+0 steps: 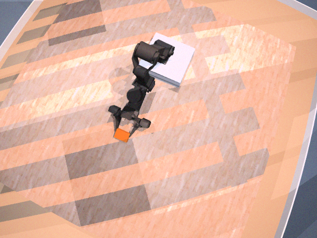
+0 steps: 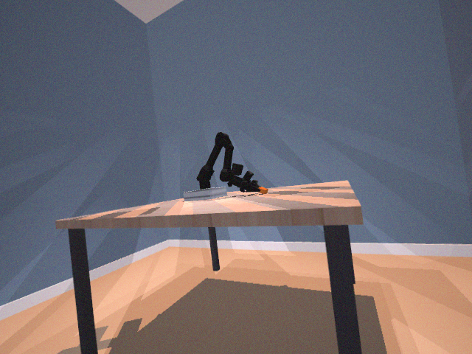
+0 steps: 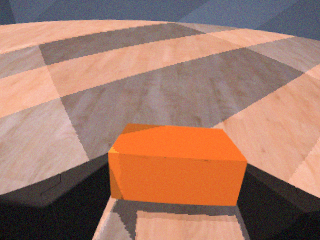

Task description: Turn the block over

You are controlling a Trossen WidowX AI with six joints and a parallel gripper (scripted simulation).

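The orange block lies 10 mm below my gripper tip.
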